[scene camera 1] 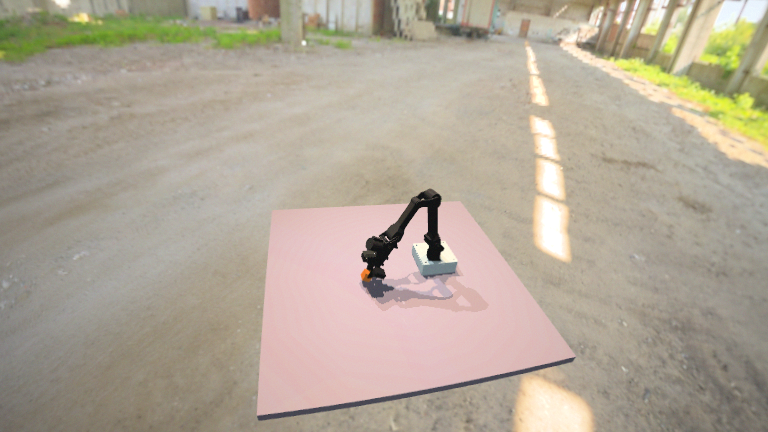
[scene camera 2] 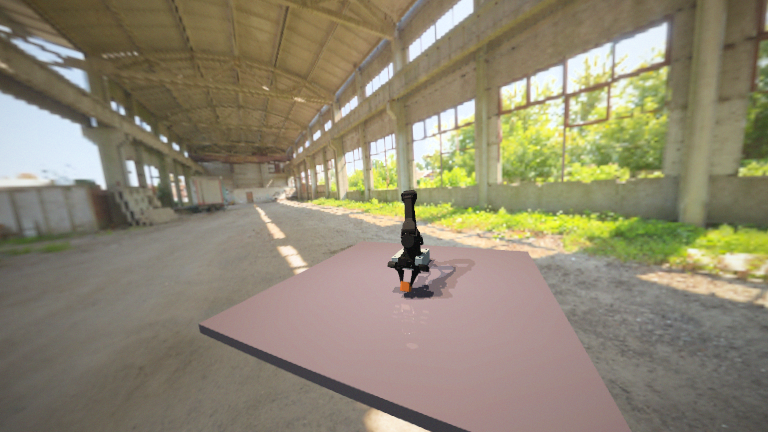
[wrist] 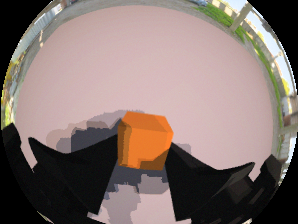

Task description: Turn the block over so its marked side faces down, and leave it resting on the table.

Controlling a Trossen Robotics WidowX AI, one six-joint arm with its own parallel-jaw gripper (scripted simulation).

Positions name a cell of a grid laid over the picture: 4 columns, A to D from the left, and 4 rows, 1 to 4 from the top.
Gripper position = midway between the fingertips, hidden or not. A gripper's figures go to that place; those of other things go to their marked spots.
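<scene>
While the gripper (wrist: B3) is 10 cm from the lens, a block (wrist: B3) is 8 cm from the lens.
</scene>
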